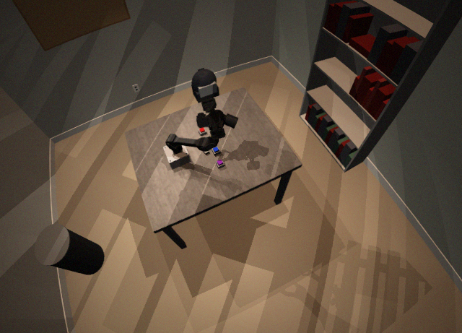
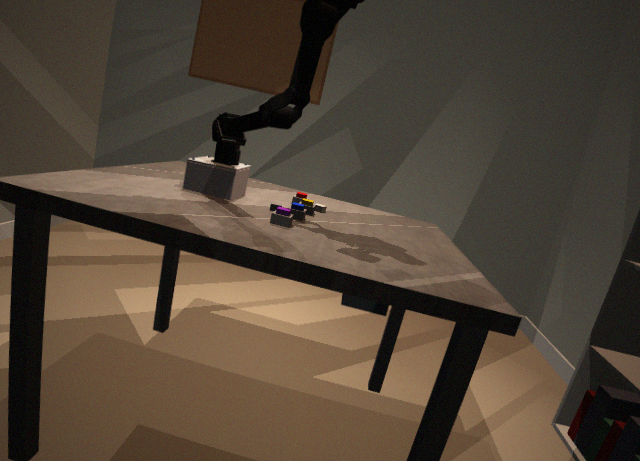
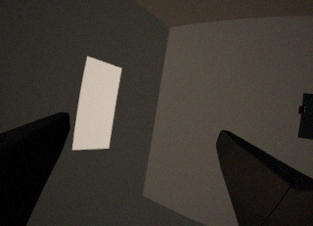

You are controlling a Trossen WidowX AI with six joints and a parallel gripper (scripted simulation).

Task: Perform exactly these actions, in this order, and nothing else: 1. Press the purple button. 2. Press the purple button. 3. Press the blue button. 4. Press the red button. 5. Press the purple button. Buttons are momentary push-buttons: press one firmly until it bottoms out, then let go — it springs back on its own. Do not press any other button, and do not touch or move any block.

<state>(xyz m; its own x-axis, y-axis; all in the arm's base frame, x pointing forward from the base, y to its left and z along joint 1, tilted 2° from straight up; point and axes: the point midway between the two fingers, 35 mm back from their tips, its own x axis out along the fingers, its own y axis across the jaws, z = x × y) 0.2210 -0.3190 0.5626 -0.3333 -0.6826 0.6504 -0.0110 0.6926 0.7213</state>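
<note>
Now: gripper tip 64 cm above the purple button, 19 cm to the right of it and 6 cm short of it. From my gripper tip the other things lie so: grey block (66 cm below, 32 cm to the left); yellow button (64 cm below, 41 cm to the left, 7 cm ahead); blue button (64 cm below, 30 cm to the left, 6 cm ahead).
</note>
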